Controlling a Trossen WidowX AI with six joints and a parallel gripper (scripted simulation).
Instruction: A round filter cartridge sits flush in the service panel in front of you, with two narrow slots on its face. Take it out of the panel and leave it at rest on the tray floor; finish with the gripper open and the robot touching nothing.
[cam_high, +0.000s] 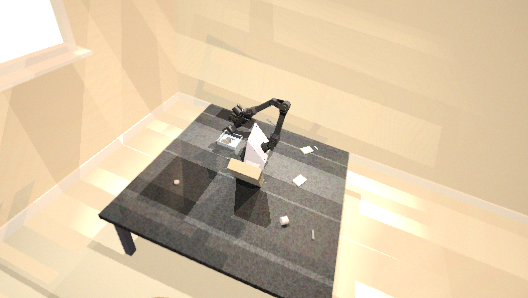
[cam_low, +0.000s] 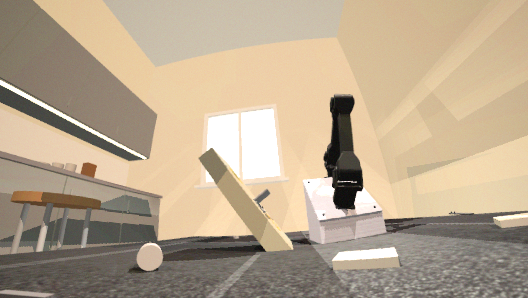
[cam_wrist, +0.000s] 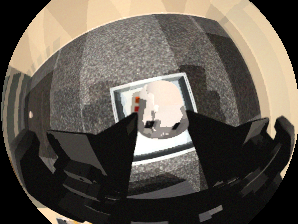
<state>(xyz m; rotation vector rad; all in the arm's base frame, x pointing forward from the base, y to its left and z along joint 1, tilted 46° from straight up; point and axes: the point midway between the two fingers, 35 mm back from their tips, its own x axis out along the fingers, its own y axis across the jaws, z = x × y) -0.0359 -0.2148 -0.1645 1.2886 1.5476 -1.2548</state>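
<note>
The grey tray lies 110 mm below my gripper tip. The rest, counted from my gripper tip: tan service panel 370 mm ahead, 300 mm to the left, 40 mm above; thin stick 790 mm to the left, 480 mm ahead, 110 mm below; round filter cartridge right at my gripper tip.
</note>
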